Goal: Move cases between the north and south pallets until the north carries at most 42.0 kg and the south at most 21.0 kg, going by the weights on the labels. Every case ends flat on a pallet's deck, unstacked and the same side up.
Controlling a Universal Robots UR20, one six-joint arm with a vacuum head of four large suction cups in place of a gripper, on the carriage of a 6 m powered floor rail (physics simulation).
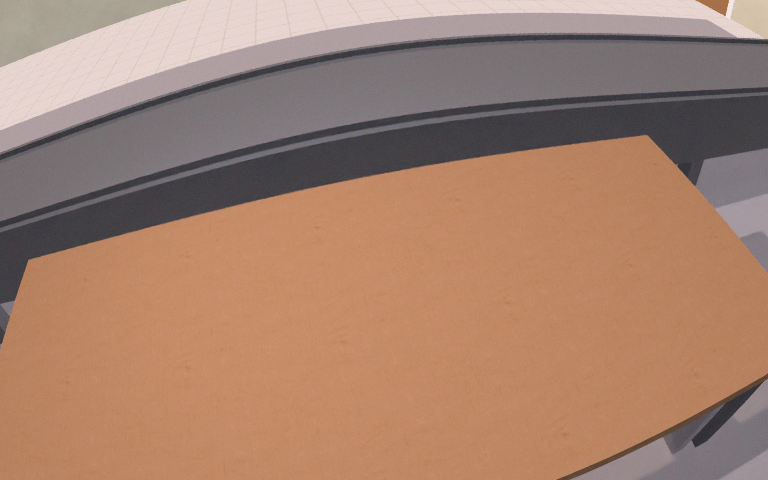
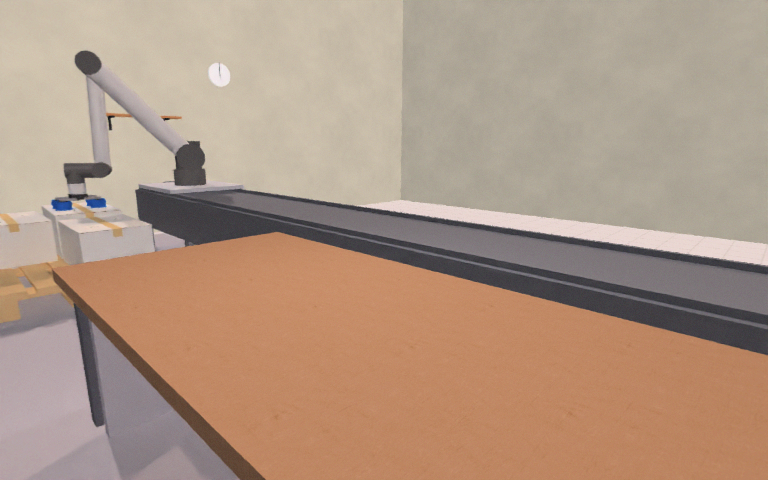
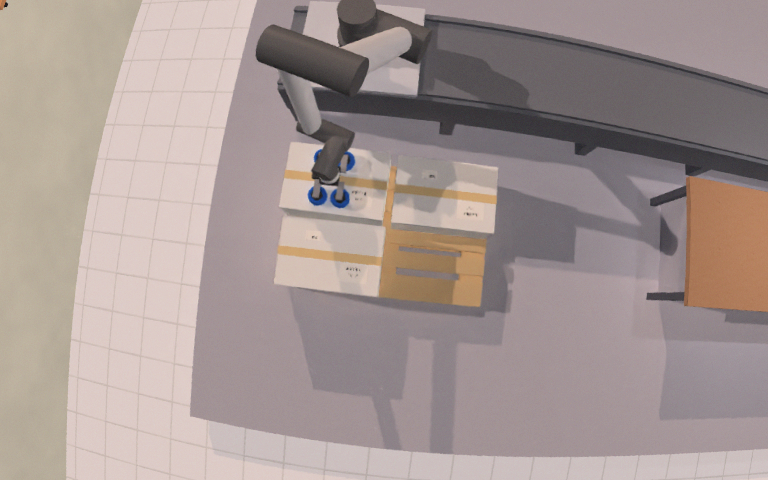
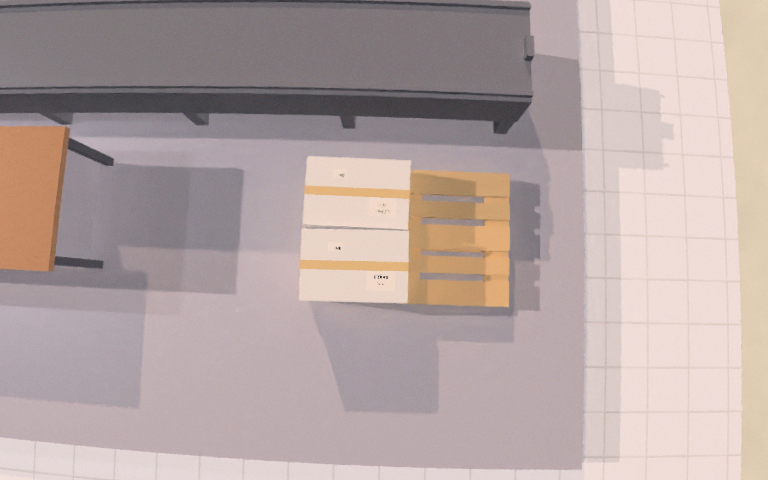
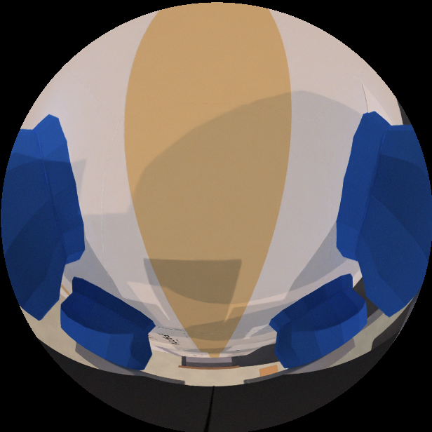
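Seen in the pictures: arm's base at its link origin: [image 2: 190, 184].
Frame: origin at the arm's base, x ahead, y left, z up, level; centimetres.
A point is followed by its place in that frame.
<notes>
My suction gripper [image 2: 79, 203] @(x 79.2, y -6.5, z -14.4 cm) [image 3: 328, 178] @(x 79.2, y -6.5, z -14.4 cm) [image 5: 212, 200] has its blue cups on top of a white taped case [image 2: 50, 217] @(x 98.6, y 2.2, z -16.6 cm) [image 3: 294, 195] @(x 90.3, y -25.9, z -12.1 cm) [image 5: 100, 165] and is shut on it. That case is level at the rail-side left corner of the north pallet [image 2: 50, 277] @(x 112.3, y 66.6, z -42.6 cm) [image 3: 470, 288] @(x 129.4, y 79.5, z -42.6 cm); any small gap below it is hidden. A second case [image 2: 22, 243] @(x 118.0, y 25.3, z -28.1 cm) [image 3: 305, 271] @(x 130.6, y -14.9, z -15.4 cm) lies in front of it, a third case [image 2: 107, 243] @(x 85.9, y 85.1, z -23.7 cm) [image 3: 424, 212] @(x 91.7, y 45.5, z -15.5 cm) to its right. The south pallet [image 4: 498, 237] @(x 99.2, y 636.0, z -42.5 cm) carries two cases [image 4: 322, 209] @(x 90.2, y 534.3, z -17.4 cm) [image 4: 328, 288] @(x 132.6, y 540.1, z -13.5 cm) side by side on its left half. Label weights are too small to read.
The floor rail [image 1: 339, 90] [image 2: 509, 243] [image 3: 594, 73] [image 4: 283, 50] runs behind both pallets, with the arm's carriage [image 2: 220, 186] @(x -9.7, y 34.2, z 0.0 cm) [image 3: 390, 79] @(x 21.8, y 19.5, z 0.0 cm) at its north end. A brown table [image 1: 368, 311] @(x 87.5, y 299.1, z -4.0 cm) [image 2: 396, 339] @(x 92.7, y 318.9, z -4.0 cm) [image 3: 724, 243] @(x 89.3, y 238.2, z -4.0 cm) [image 4: 28, 198] @(x 91.0, y 373.2, z -3.9 cm) stands between the pallets.
</notes>
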